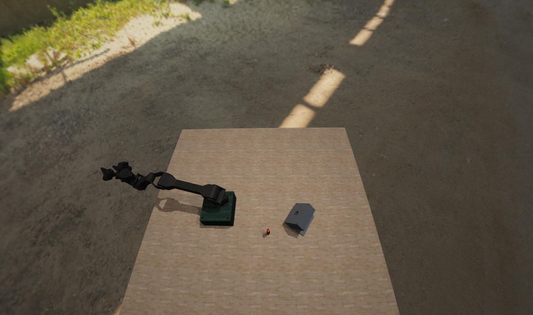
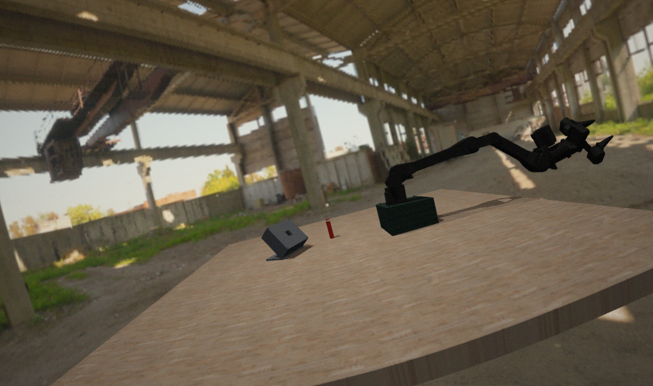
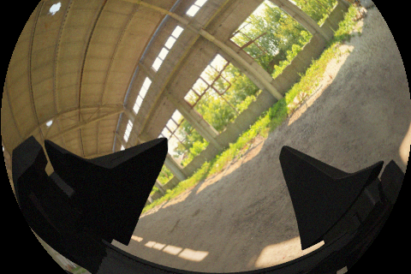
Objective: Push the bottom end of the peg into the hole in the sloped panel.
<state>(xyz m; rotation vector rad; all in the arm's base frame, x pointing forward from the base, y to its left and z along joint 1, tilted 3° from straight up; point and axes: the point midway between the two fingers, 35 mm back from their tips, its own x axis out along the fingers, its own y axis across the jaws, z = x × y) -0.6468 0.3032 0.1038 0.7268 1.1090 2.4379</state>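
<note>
The red peg is 90 cm ahead of my gripper tip, 51 cm to the right of it and 12 cm below it. The rest, counted from my gripper tip: grey sloped panel 108 cm ahead, 48 cm to the right, 11 cm below.
</note>
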